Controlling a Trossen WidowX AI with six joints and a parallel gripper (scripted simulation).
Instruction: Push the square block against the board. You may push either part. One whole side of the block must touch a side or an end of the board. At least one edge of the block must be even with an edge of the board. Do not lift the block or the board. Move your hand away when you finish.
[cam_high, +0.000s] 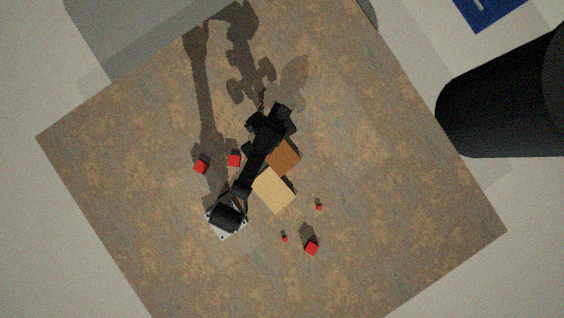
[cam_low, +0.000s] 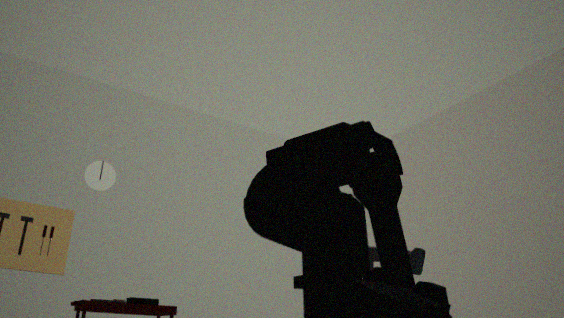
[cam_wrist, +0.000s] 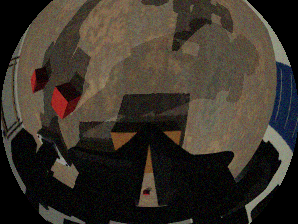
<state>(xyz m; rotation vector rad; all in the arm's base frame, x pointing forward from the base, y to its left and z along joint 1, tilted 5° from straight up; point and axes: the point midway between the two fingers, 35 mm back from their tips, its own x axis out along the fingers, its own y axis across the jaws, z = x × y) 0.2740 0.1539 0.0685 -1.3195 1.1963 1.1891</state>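
Right now the orange square block is 8 cm to the right of my gripper tip, 4 cm below it and 1 cm ahead of it. The rest, counted from my gripper tip: tan board: 16 cm to the right, 8 cm behind, 4 cm below.
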